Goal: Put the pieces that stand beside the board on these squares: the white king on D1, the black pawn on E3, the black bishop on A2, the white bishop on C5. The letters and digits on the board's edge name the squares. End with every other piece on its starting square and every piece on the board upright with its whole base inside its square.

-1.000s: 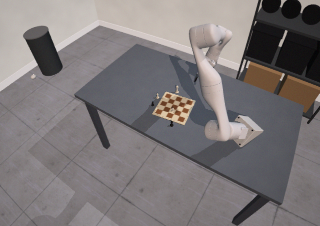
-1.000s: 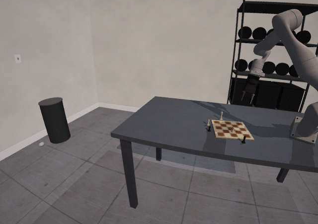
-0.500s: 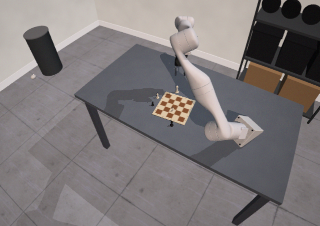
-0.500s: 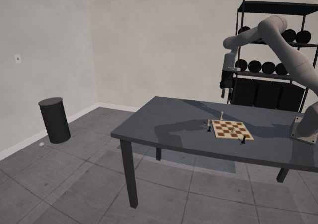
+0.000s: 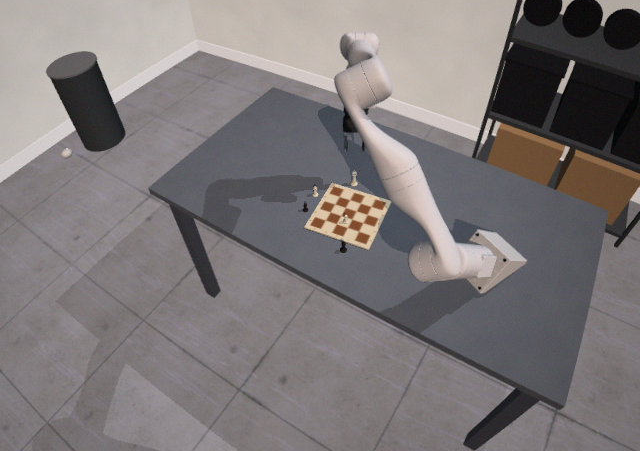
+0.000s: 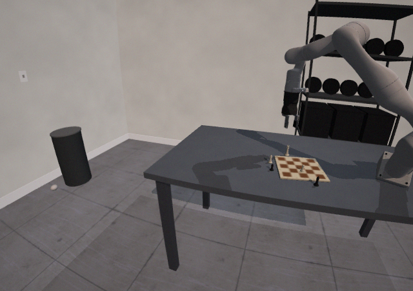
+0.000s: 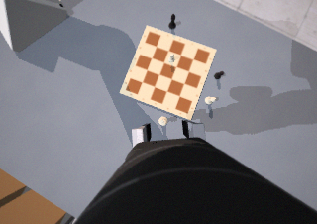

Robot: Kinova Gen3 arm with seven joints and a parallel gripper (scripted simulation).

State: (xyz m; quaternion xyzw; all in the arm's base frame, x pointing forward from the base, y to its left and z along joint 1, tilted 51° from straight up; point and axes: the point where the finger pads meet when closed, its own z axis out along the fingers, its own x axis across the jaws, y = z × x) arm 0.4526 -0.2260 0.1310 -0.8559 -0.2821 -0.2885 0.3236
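My hand is 14 cm above the white king. From my hand the other things lie so: chessboard (8 cm behind, 12 cm to the left, 17 cm below); white bishop (6 cm ahead, 13 cm to the left, 15 cm below); black pawn (4 cm ahead, 20 cm to the left, 16 cm below).
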